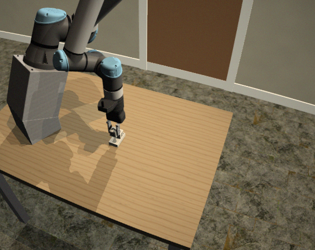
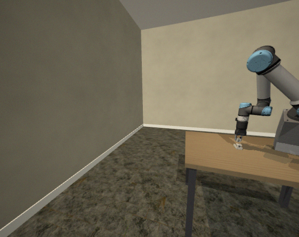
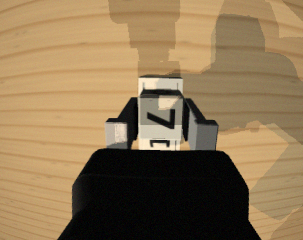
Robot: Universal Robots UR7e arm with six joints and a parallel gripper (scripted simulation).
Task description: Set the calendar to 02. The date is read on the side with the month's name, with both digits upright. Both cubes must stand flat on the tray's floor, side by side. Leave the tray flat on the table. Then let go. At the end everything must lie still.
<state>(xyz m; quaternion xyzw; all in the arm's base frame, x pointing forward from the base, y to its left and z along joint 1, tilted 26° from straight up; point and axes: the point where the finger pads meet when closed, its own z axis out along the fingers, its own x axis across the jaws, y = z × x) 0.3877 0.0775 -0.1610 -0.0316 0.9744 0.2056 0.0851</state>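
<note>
Now: the calendar tray 20 mm to the left of my hand and 70 mm below it. The rest, counted from my hand: digit cube (10 mm below).
</note>
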